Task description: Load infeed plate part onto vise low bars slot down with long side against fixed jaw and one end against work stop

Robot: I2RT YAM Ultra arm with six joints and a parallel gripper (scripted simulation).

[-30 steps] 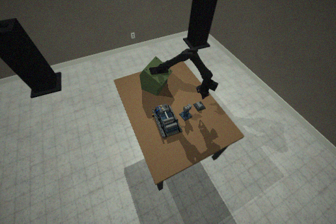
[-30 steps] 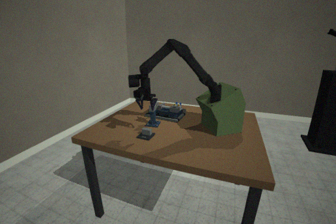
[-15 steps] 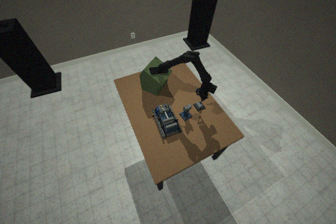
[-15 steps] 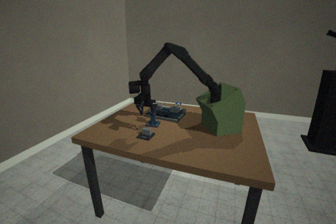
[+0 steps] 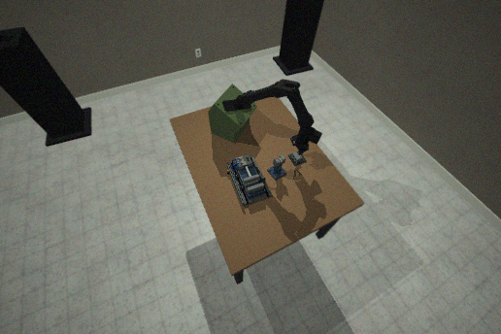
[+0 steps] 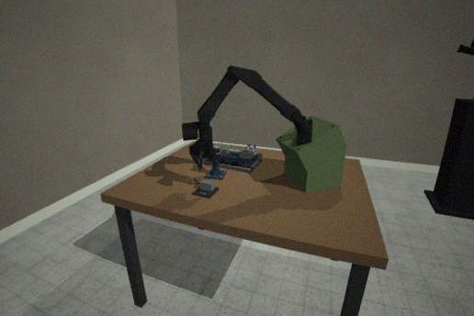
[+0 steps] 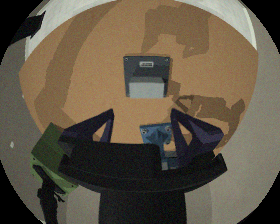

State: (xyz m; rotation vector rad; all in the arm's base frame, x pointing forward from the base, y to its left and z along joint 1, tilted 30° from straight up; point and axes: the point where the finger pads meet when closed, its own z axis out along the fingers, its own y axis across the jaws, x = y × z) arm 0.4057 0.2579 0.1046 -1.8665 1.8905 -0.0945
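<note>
Right now my hand is 1 cm short of the part and 8 cm above it. From my hand the other things lie so: vise (4 cm ahead, 35 cm to the right, 7 cm below); then infeed plate (1 cm ahead, 2 cm to the left, 11 cm below).
</note>
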